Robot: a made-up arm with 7 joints.
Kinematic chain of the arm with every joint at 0, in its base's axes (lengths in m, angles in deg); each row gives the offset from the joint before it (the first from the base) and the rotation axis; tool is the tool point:
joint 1: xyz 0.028 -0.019 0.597 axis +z
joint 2: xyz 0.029 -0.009 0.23 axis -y
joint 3: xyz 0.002 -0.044 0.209 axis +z
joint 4: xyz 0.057 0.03 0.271 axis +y
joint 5: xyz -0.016 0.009 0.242 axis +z
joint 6: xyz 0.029 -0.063 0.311 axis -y
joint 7: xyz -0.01 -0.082 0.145 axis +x
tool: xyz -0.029 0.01 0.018
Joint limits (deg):
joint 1: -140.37..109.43
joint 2: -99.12..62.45
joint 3: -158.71..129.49
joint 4: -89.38..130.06
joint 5: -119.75..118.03
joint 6: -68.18..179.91
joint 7: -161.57..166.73
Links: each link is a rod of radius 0.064 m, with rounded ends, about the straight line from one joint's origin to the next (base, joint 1, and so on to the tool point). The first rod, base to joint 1, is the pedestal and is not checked.
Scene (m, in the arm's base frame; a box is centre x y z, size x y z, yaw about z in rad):
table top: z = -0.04
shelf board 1: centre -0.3 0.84 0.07 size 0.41 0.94 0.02 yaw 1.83
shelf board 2: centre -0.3 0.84 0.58 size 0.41 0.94 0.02 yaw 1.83
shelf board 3: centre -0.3 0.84 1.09 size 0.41 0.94 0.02 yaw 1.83
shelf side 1: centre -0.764 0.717 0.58 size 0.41 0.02 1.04 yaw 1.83
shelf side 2: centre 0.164 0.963 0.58 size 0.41 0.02 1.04 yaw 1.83
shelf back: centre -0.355 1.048 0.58 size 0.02 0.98 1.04 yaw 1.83
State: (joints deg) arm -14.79 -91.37 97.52 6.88 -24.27 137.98 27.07
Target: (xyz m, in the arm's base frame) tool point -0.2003 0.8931 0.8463
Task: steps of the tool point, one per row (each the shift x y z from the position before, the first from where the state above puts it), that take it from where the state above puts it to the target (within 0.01 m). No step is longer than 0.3 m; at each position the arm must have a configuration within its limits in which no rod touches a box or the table.
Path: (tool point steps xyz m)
1: 0.0371 0.2248 0.1559
2: -0.0600 0.2171 0.1077
3: -0.1240 0.1704 0.0491
4: -0.1478 0.1031 -0.0028
5: -0.1372 0.0333 -0.0378
6: -0.1412 0.0778 -0.0736
7: -0.1548 0.0297 -0.0487
8: -0.1458 -0.0148 -0.0262
9: -0.1216 -0.0482 -0.0085
10: -0.0459 0.1301 0.0101
11: -0.0332 0.1149 0.0031
12: -0.0209 0.0954 -0.0039
13: -0.0096 0.0729 -0.0093

